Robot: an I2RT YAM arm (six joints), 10 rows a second.
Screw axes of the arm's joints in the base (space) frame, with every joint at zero. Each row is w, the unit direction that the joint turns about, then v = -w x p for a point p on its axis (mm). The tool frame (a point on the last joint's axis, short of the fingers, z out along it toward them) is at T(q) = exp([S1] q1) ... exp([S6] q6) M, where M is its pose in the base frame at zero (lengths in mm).
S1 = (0, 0, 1, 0, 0, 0)
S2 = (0, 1, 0, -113.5, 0, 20)
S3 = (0, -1, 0, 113.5, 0, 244)
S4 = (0, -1, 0, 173.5, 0, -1)
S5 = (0, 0, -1, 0, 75, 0)
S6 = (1, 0, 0, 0, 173.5, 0)
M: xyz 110.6 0 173.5 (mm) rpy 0 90 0 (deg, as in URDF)
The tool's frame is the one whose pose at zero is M.
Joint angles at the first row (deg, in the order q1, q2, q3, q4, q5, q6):
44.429 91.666 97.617 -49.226 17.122 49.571
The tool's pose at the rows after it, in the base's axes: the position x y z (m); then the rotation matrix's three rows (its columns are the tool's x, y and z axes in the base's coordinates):
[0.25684, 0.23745, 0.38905], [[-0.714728, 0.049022, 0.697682], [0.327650, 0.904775, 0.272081], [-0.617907, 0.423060, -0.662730]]
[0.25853, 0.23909, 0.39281], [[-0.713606, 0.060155, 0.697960], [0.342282, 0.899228, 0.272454], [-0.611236, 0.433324, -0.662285]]
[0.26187, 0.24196, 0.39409], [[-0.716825, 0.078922, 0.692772], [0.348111, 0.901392, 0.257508], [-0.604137, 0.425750, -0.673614]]
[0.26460, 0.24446, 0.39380], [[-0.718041, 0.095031, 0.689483], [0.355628, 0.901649, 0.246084], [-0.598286, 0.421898, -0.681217]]
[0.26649, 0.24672, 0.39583], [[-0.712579, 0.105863, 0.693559], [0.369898, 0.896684, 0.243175], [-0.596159, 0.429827, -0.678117]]
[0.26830, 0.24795, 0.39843], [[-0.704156, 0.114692, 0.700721], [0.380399, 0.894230, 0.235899], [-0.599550, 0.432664, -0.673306]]
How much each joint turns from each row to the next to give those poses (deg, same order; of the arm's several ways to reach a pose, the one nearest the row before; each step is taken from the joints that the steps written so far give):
0.043 1.592 2.030 -1.071 0.012 0.660
-0.003 0.824 1.783 -0.920 -0.006 0.910
-0.007 1.562 2.365 -1.883 0.417 0.780
0.014 1.153 1.460 -1.074 0.361 0.767
0.078 0.808 1.362 -0.404 0.352 0.825
-0.005 0.681 1.341 -0.456 0.614 0.440

